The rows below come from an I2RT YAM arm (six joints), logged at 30 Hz.
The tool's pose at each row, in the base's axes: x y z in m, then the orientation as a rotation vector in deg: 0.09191 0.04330 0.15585 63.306 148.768 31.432; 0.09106 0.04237 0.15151 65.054 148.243 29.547; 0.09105 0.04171 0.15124 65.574 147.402 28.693; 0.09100 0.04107 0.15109 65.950 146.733 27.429; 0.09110 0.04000 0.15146 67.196 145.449 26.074; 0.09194 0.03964 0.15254 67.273 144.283 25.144; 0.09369 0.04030 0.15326 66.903 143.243 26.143; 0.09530 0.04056 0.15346 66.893 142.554 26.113; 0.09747 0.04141 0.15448 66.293 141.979 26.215; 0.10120 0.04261 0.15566 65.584 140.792 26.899; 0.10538 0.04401 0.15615 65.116 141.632 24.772; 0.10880 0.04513 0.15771 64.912 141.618 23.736; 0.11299 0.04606 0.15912 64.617 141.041 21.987
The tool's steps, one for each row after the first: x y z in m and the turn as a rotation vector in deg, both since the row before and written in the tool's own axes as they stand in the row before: 0.00030 -0.00304 0.00333 1.207 -0.888 1.020; -0.00046 -0.00054 0.00010 0.221 -0.947 0.356; -0.00043 -0.00050 -0.00001 0.497 -1.000 0.188; -0.00092 -0.00045 -0.00049 0.505 -1.352 0.862; -0.00095 0.00079 -0.00069 0.028 -1.328 0.116; -0.00067 0.00188 0.00017 -1.119 -0.523 0.059; -0.00080 0.00132 0.00056 -0.290 -0.582 0.101; -0.00081 0.00240 0.00018 -0.479 -0.558 -0.300; -0.00151 0.00371 0.00082 -1.109 -0.837 -0.186; -0.00148 0.00379 0.00176 1.439 -0.285 -0.800; -0.00151 0.00360 0.00034 0.530 -0.477 -0.301; -0.00210 0.00392 0.00079 0.685 -1.248 -0.379
